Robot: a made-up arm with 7 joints.
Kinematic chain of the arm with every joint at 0, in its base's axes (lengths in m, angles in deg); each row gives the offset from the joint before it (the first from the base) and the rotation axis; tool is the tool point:
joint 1: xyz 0.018 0.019 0.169 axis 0 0.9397 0.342
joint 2: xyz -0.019 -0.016 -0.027 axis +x
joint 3: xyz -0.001 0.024 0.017 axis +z
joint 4: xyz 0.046 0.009 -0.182 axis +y
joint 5: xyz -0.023 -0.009 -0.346 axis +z
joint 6: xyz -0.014 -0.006 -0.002 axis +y
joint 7: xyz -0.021 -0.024 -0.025 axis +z
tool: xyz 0 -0.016 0.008
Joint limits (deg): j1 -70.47..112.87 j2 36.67..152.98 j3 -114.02..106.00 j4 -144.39..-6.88 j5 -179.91..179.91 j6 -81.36..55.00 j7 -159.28..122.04
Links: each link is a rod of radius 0.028 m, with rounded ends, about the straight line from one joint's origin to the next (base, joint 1, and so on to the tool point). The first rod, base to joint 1, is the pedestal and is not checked.
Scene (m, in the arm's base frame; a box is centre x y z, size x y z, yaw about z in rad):
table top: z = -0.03
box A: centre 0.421 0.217 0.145 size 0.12 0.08 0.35 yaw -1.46
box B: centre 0.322 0.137 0 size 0.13 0.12 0.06 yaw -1.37
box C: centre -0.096 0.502 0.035 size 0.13 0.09 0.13 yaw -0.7
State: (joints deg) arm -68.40 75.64 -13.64 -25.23 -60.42 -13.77 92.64
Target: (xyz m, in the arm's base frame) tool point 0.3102 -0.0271 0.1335
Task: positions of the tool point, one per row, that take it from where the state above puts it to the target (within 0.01 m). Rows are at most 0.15 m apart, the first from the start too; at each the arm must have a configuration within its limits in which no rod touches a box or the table.
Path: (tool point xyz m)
1: 0.3631 0.3736 0.3417
2: 0.3385 0.3625 0.3837
3: 0.2933 0.3590 0.4234
4: 0.2296 0.3598 0.4554
5: 0.1513 0.3601 0.4754
6: 0.0637 0.3538 0.4810
7: -0.0263 0.3355 0.4722
8: 0.0833 0.2789 0.4921
9: 0.1935 0.2199 0.4629
10: 0.2814 0.1590 0.3925
11: 0.3311 0.0966 0.2991
12: 0.3383 0.0336 0.2057
13: 0.3102 -0.0271 0.1335

